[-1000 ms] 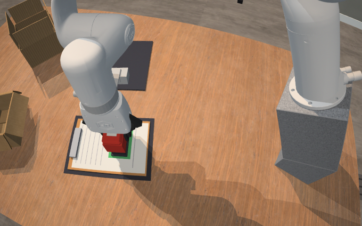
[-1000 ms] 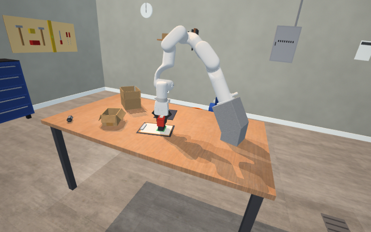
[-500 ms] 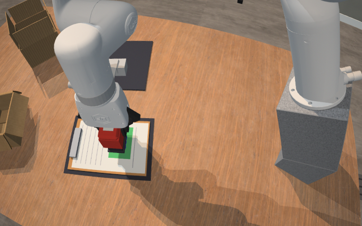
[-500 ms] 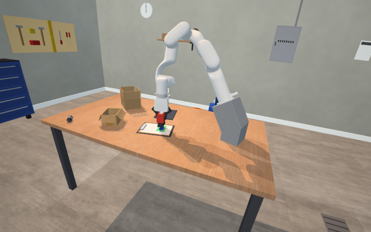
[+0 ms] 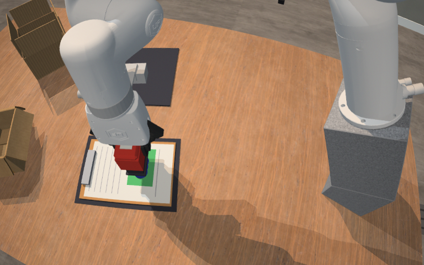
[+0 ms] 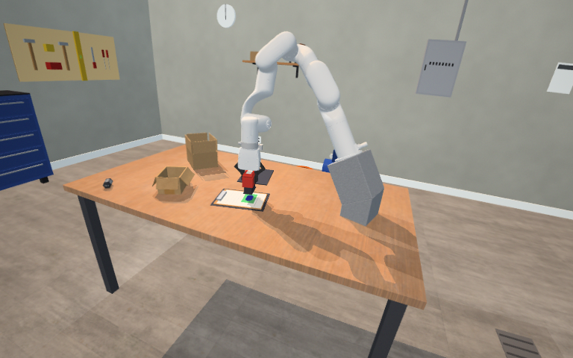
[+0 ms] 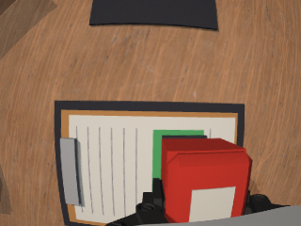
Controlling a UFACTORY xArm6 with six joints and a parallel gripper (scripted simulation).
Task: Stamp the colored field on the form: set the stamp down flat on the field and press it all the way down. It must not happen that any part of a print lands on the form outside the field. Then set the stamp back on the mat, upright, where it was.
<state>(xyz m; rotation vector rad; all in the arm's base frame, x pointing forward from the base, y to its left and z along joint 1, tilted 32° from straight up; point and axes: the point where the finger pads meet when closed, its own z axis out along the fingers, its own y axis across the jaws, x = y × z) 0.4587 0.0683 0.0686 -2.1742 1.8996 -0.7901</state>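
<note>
The dark mat is 50 mm ahead of my hand, 290 mm to the right of it and 110 mm below it. Also, from my hand: clipboard 50 mm ahead, 10 mm to the left, 100 mm below; then red stamp 20 mm below; then small dark object 730 mm ahead, 80 mm to the left, 90 mm below.
</note>
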